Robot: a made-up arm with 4 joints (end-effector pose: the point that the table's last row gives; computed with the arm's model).
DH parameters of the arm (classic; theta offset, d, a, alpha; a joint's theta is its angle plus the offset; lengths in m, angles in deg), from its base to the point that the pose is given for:
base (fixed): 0 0.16 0 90
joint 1: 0 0.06 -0.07 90
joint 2: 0 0.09 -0.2 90
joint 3: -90 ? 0.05 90
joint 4: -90 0.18 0.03 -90
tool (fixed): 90 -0.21 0 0
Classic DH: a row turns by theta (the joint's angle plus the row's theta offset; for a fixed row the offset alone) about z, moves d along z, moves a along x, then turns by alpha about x.
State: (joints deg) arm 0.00 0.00 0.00 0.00
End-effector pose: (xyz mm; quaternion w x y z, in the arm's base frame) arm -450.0 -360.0 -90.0 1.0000 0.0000 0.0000 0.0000
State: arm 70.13 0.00 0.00 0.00
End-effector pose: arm 82.2 -360.0 -348.2 0.8185 0.0000 -0.5745 0.0000
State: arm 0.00 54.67 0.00 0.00
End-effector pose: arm -534.5 76.5 -90.0 0.8883 0.0000 0.0000 -0.4592
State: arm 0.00 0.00 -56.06 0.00
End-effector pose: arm -237.8 -360.0 -168.7 0.8827 0.0000 -0.4699 0.0000
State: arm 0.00 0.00 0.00 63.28
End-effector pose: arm -450.0 -531.1 52.4 0.8514 -0.5246 0.0000 0.0000
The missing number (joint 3, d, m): -0.27
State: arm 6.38 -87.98 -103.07 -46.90
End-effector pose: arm 91.6 -111.7 -70.5 0.1747 0.6414 -0.3551 0.6572
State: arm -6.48 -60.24 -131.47 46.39
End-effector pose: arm 279.6 -302.3 -49.3 0.5517 0.2732 -0.7761 -0.1367
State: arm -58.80 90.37 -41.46 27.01
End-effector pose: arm -496.6 195.7 397.6 0.5504 -0.6921 0.2095 -0.4174
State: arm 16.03 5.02 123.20 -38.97
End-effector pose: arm -320.5 -202.1 206.3 0.5454 0.2365 0.7528 -0.2826
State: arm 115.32 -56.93 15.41 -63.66
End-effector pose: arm 186.5 -440.5 22.3 0.7090 -0.0698 -0.4670 0.5237
